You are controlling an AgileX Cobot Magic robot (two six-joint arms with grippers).
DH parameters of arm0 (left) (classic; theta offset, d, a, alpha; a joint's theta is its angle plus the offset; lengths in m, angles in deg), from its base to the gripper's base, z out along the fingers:
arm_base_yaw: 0 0.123 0 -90
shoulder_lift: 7.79 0 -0.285 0
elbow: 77.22 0 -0.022 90
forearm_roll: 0 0.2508 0 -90
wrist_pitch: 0 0 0.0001 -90
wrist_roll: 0 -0.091 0 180
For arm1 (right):
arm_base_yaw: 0 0.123 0 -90
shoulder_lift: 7.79 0 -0.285 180
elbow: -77.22 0 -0.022 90
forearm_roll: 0 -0.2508 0 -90
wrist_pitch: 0 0 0.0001 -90
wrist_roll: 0 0.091 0 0
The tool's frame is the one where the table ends.
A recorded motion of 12 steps. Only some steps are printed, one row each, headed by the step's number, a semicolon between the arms.
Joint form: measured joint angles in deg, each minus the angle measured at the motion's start. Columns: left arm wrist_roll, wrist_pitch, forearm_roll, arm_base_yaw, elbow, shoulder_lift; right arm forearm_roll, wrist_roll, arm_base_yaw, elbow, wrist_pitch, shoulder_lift.
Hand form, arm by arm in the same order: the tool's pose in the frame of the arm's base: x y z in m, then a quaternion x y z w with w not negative. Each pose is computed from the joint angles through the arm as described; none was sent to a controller.
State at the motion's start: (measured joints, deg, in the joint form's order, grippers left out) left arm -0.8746 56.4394 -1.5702 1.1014 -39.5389 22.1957; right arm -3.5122 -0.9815 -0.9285 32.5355 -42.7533 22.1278
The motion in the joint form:
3: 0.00 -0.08 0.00 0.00 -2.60 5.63; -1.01 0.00 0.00 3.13 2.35 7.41
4: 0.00 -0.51 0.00 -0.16 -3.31 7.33; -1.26 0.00 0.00 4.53 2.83 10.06
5: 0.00 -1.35 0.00 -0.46 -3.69 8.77; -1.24 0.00 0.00 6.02 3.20 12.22
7: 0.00 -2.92 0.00 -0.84 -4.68 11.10; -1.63 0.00 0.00 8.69 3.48 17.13
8: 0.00 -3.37 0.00 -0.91 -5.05 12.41; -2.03 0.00 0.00 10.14 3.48 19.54
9: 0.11 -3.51 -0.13 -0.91 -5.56 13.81; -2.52 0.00 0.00 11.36 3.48 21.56
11: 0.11 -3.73 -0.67 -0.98 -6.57 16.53; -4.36 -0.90 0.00 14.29 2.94 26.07
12: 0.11 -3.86 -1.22 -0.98 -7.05 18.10; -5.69 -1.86 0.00 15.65 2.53 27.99
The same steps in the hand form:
3: 0.0703 -0.0007 0.3377 -0.00348 0.89506 -0.00591 0.44589; 0.0946 0.0031 0.3213 0.01260 0.86223 0.02883 0.50555
4: 0.0766 -0.0008 0.3399 -0.00240 0.89724 -0.00658 0.44150; 0.1037 0.0032 0.3253 0.01391 0.86552 0.03077 0.49973
5: 0.0826 -0.0011 0.3409 -0.00028 0.89808 -0.00772 0.43975; 0.1112 0.0030 0.3301 0.01420 0.86683 0.03051 0.49746
7: 0.0924 -0.0016 0.3446 0.00235 0.89720 -0.00911 0.44153; 0.1290 0.0031 0.3353 0.01632 0.87508 0.03359 0.48254
8: 0.0977 -0.0017 0.3450 0.00275 0.89908 -0.00938 0.43768; 0.1379 0.0033 0.3379 0.01799 0.87894 0.03679 0.47517
9: 0.1030 -0.0018 0.3455 0.00156 0.90191 -0.01094 0.43178; 0.1456 0.0037 0.3399 0.01995 0.88204 0.04071 0.46898
11: 0.1134 -0.0026 0.3461 0.00088 0.90738 -0.01584 0.42001; 0.1629 0.0054 0.3438 0.01973 0.88987 0.05197 0.45281
12: 0.1196 -0.0033 0.3457 -0.00039 0.91078 -0.02053 0.41239; 0.1704 0.0066 0.3455 0.01690 0.89310 0.05902 0.44565

